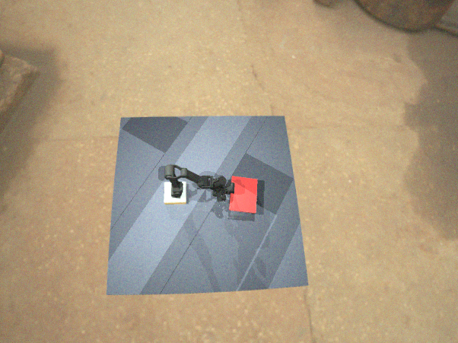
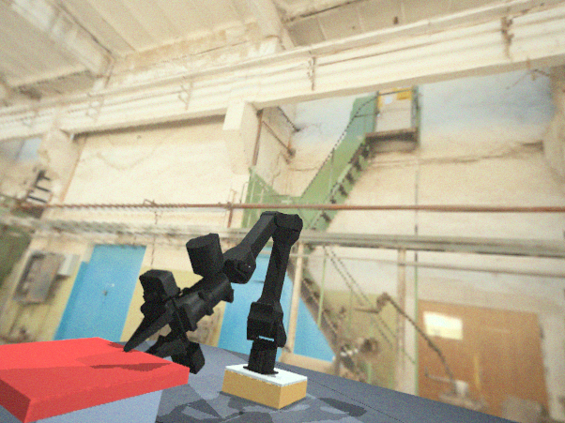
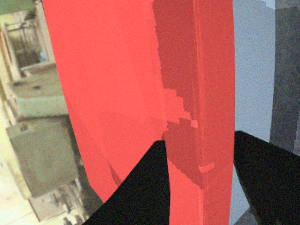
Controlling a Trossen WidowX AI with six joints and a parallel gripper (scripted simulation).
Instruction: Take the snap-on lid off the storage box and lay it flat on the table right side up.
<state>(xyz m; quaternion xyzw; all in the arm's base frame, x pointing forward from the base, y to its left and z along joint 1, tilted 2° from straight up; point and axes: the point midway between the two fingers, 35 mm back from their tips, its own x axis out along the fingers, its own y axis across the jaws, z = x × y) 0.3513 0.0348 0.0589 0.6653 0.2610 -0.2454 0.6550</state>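
The red lid lies 80 mm ahead of my gripper tip.
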